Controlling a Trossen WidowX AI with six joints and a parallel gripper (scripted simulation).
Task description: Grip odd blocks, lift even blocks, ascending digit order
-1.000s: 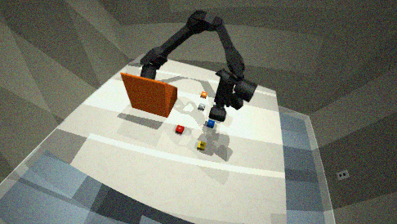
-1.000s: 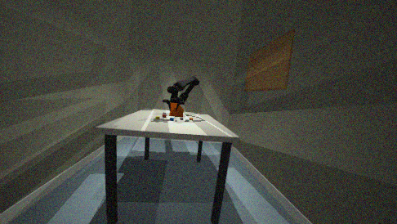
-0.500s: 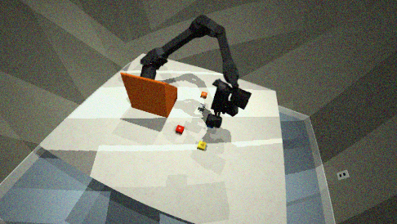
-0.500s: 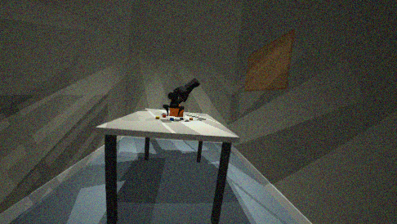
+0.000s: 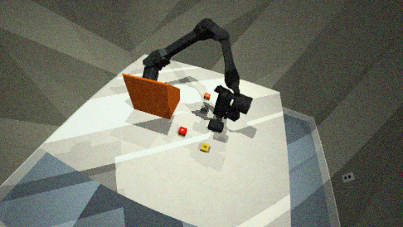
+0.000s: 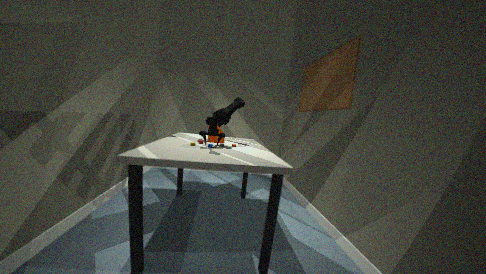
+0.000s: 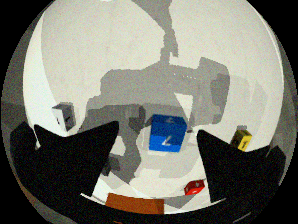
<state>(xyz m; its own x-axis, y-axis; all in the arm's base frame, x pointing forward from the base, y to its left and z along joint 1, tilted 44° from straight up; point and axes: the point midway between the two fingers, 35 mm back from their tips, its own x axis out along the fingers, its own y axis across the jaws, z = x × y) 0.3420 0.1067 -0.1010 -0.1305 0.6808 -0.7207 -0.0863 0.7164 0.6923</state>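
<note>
The orange block lies 110 mm behind my gripper tip and 170 mm to the left of it. Round my gripper tip: white block: 20 mm behind, 130 mm to the left; blue block: 10 mm to the right; grey block: 90 mm behind, 80 mm to the left.
</note>
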